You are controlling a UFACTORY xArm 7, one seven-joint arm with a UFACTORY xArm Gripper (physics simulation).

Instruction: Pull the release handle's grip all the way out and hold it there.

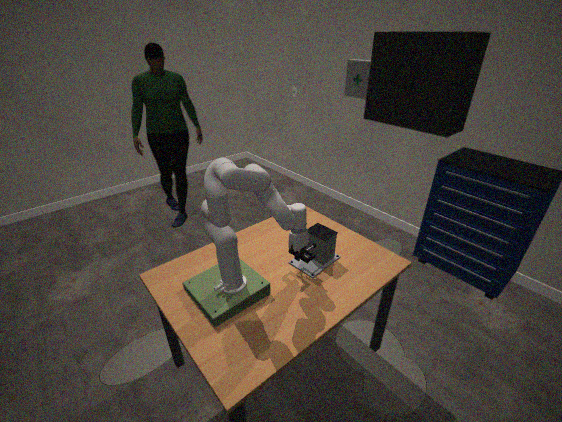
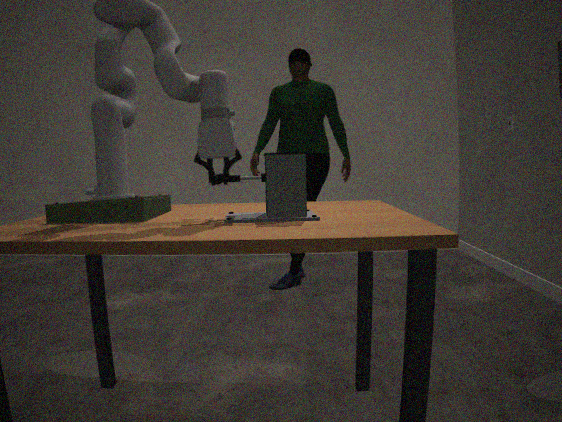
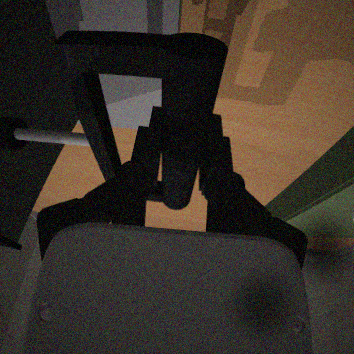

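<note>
The release handle's black grip (image 3: pixel 194 62) is a thick bar on a dark frame. A thin metal rod (image 2: pixel 251 178) (image 3: pixel 50 136) runs from the frame to the side of the grey box (image 1: pixel 326 248) (image 2: pixel 286 187), with a stretch of rod showing between them. The box stands upright on a light base plate (image 1: pixel 313 272) (image 2: pixel 245 217). My gripper (image 1: pixel 302 254) (image 2: pixel 219 178) (image 3: pixel 183 126) points down and is shut on the grip, beside the box and above the plate. Its fingers stand on both sides of the bar. Dark parts blend together, so the exact finger contact is hard to see.
The arm stands on a green base block (image 1: pixel 215 300) (image 2: pixel 107 210) on the wooden table (image 1: pixel 370 260) (image 2: pixel 380 225). A person in green (image 1: pixel 161 105) (image 2: pixel 304 115) stands behind the table. A blue drawer cabinet (image 1: pixel 485 225) and a dark wall box (image 1: pixel 425 80) are at the right.
</note>
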